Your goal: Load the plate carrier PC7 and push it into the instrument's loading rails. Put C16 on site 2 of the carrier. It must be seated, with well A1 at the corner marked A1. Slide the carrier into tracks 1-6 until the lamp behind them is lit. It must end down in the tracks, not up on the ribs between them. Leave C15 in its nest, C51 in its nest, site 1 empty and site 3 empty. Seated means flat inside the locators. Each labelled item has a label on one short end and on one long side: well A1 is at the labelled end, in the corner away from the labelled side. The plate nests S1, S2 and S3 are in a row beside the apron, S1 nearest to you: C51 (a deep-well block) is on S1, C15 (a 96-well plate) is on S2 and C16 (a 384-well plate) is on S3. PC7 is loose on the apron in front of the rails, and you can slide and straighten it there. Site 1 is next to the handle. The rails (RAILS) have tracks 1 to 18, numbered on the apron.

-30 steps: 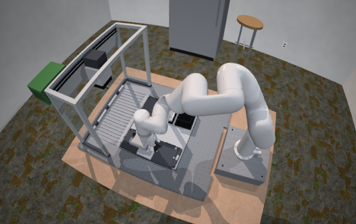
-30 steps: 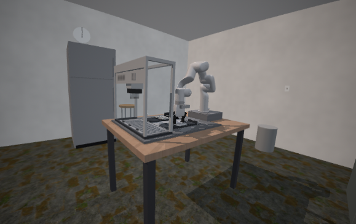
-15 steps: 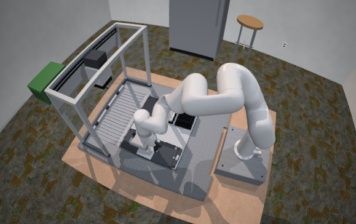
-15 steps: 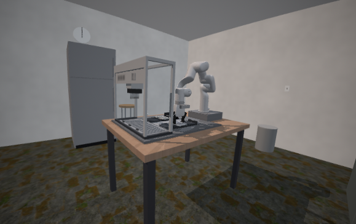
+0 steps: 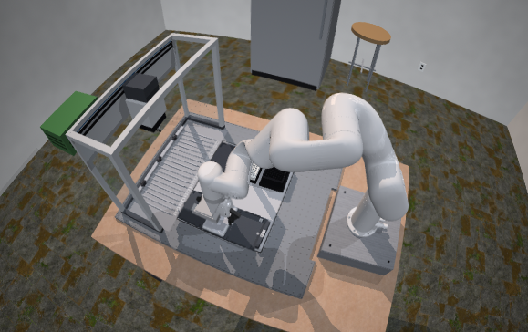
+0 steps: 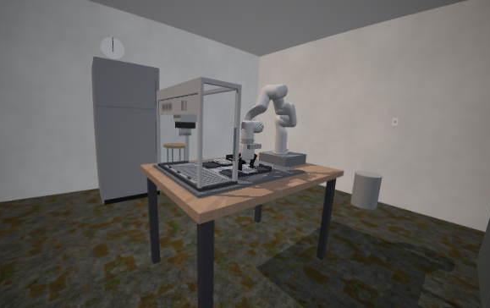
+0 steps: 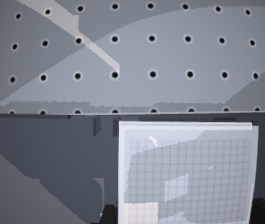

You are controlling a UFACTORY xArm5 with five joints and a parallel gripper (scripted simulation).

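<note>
The plate carrier PC7 is 1 cm below my hand and 1 cm behind it. From my hand the other things lie so: frame post: 22 cm above, 20 cm ahead, 13 cm to the left; black deep-well block: 26 cm to the right, 14 cm behind.
</note>
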